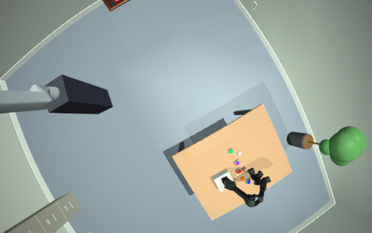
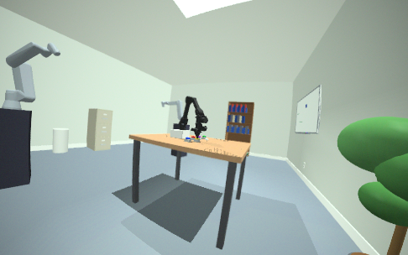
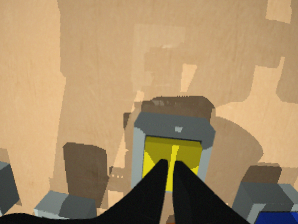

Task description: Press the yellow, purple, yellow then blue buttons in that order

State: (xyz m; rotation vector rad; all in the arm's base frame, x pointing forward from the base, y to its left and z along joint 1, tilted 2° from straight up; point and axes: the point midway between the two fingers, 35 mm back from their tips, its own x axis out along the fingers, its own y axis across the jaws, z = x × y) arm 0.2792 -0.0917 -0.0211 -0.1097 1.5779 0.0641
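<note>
My gripper tip is now 1 cm above the yellow button. The rest, counted from my gripper tip: red button 10 cm behind, 7 cm to the left; orange block 9 cm behind, 4 cm to the right, 2 cm below; purple button 9 cm behind, 17 cm to the left.
</note>
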